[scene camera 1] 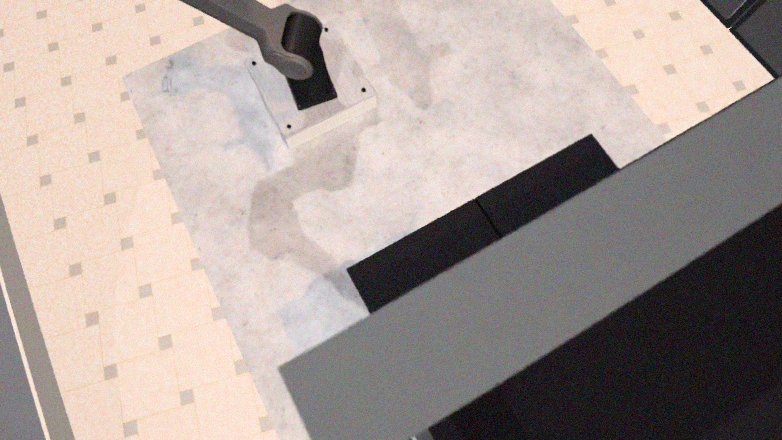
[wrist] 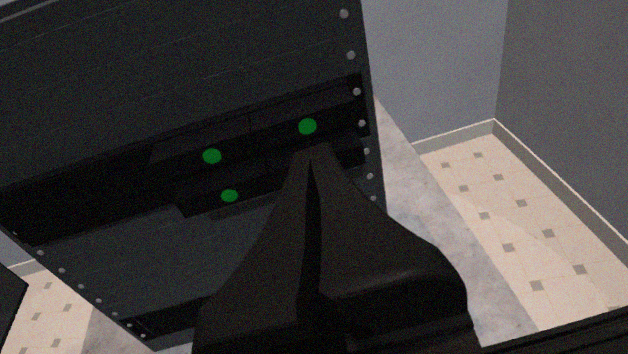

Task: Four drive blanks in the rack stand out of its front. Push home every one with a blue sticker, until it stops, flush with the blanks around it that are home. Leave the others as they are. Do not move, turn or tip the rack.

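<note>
The dark rack (scene camera 1: 524, 295) (wrist: 125, 60) stands upright. In the wrist view, the upper left blank (wrist: 240, 150) and upper right blank (wrist: 280, 132) stand out of its front, each with a green sticker. The lower left blank (wrist: 205, 204) also stands out and has a green sticker. The lower right blank (wrist: 352, 156) is partly hidden behind my fingertips; its sticker does not show, and I cannot tell how far it stands out. My gripper (wrist: 319, 167) is shut and empty, its tips in front of that blank's left part; contact cannot be told. The gripper does not show in the scene view.
In the scene view, two blanks project past the rack's top edge. The arm's base plate (scene camera 1: 349, 76) sits on the marbled mat (scene camera 1: 492, 109), with the arm (scene camera 1: 235, 16) leaning up to the left. Walls stand right of the rack in the wrist view.
</note>
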